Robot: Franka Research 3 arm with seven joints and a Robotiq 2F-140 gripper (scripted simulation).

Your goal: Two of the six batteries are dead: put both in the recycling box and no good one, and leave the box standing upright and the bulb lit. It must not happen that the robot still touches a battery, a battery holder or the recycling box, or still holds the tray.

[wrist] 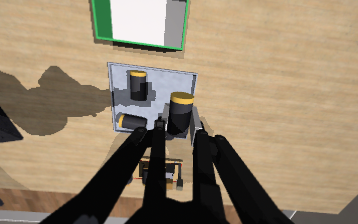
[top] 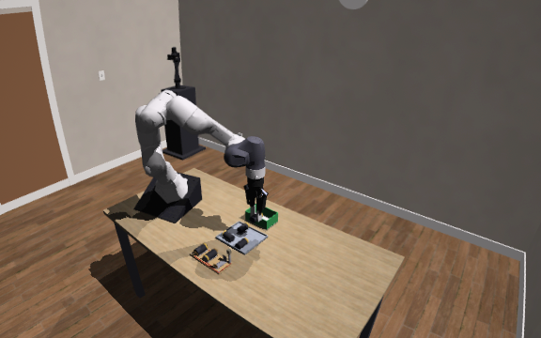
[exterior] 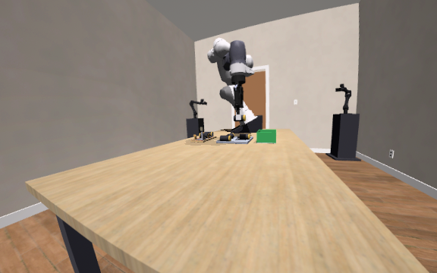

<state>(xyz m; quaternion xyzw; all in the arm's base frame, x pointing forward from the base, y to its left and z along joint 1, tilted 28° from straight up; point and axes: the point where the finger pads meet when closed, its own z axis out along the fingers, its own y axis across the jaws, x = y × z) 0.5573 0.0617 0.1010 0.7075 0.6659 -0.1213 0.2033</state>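
Right now the bulb is 23 cm to the right of my hand, 8 cm below it and 1 cm ahead of it. From my hand the other things lie so: green recycling box 15 cm to the left, 14 cm below, 7 cm behind; grey tray 16 cm below, 7 cm behind, 4 cm to the right.
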